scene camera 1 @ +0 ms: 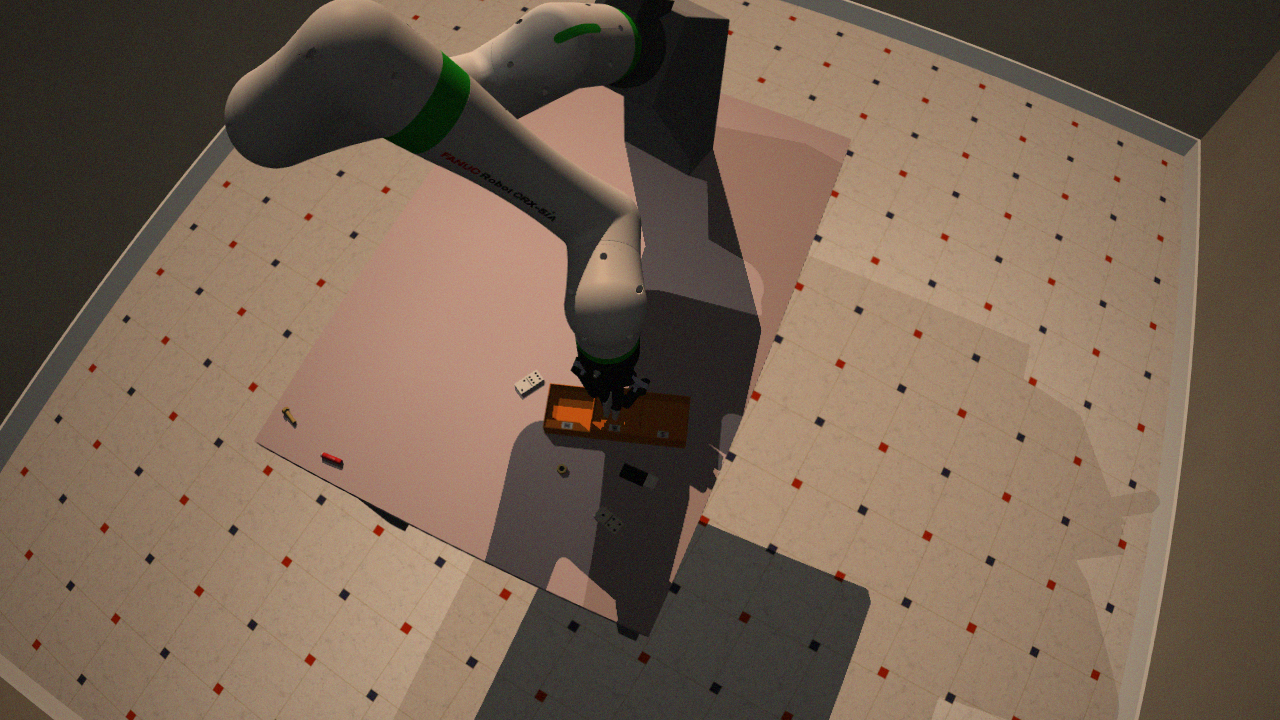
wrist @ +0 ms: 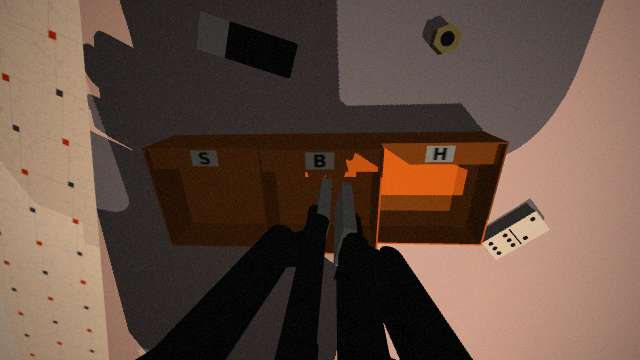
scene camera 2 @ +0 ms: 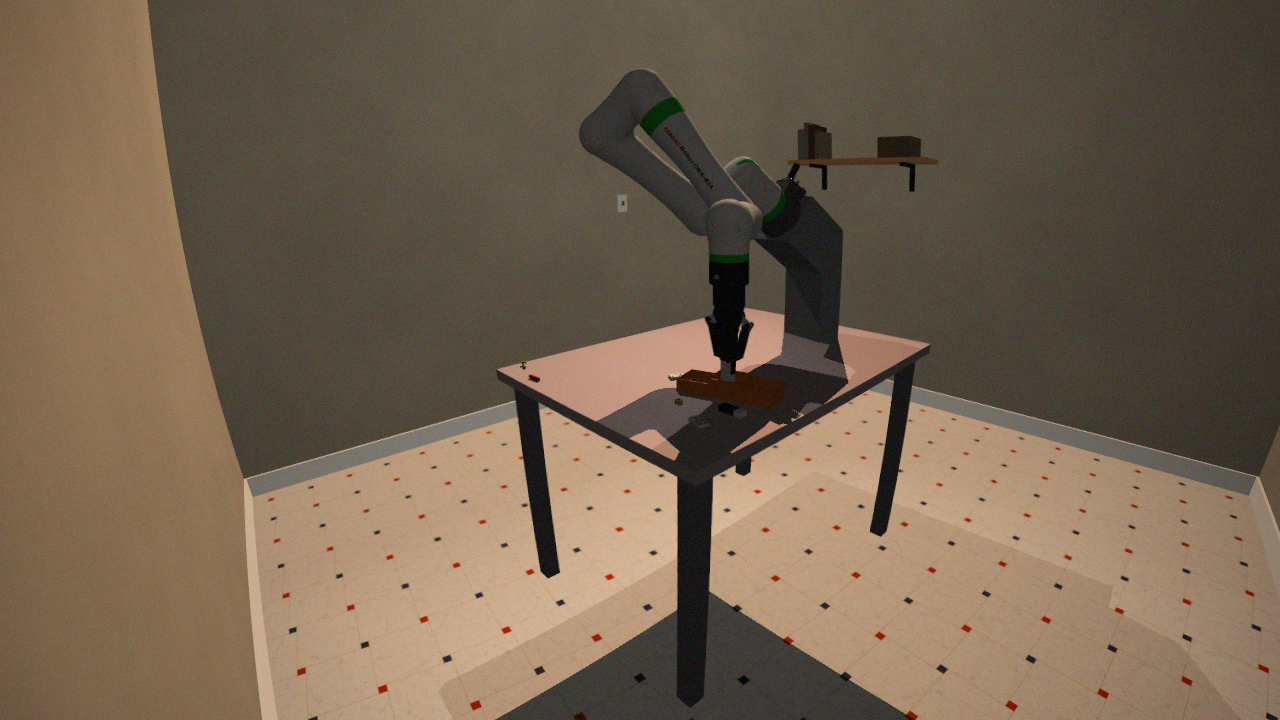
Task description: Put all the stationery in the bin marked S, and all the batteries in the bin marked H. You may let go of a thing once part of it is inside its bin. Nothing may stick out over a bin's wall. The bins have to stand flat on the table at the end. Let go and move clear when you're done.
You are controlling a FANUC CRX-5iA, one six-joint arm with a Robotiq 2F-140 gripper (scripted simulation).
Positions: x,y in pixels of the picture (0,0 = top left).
Labels:
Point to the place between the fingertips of the gripper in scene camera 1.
612,412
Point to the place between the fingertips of the gripper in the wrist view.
At 333,195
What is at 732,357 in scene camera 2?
The gripper.

